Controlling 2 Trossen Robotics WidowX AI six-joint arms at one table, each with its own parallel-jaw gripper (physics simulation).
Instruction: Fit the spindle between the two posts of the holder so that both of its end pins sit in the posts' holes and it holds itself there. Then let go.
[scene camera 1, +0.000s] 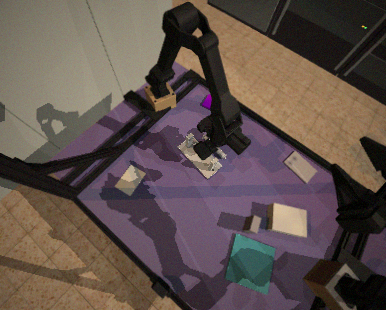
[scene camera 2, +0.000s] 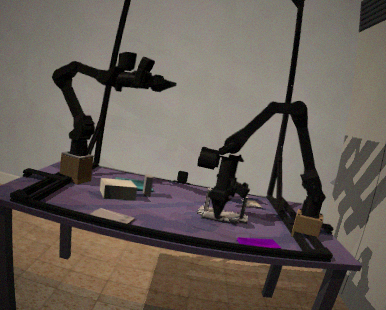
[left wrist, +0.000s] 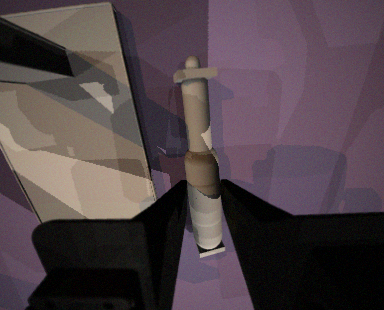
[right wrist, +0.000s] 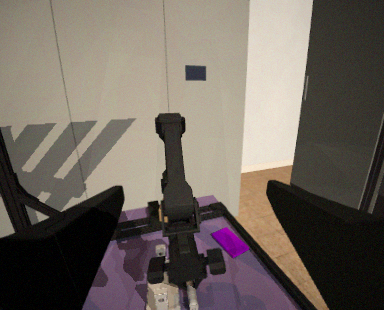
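Observation:
The pale spindle has a thick half, a thinner half and a square flange with a round end pin at its upper end in the left wrist view. My left gripper is shut on its thick half, low over the table; whether the spindle touches the table I cannot tell. The spindle lies alongside the holder's base, not between the posts. One post shows in scene camera 1; a dark one is at the upper left in the left wrist view. My right gripper is open and empty, high up.
A magenta sheet lies near the left arm's base. A beige box, a small upright block, a teal sheet, a pale plate and another pale piece are on the table.

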